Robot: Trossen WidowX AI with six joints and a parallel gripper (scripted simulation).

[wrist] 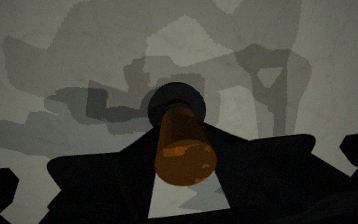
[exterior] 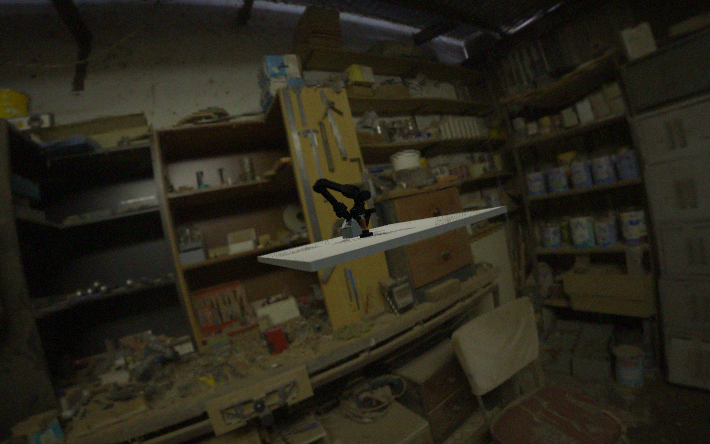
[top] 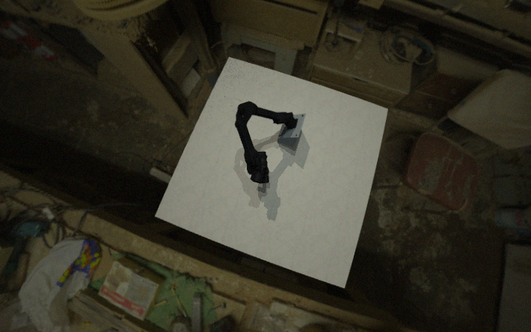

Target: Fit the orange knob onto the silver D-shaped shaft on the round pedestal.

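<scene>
My gripper tip is now 30 mm above the round dark pedestal. From my gripper tip the other things lie so: orange knob 30 mm above.
</scene>
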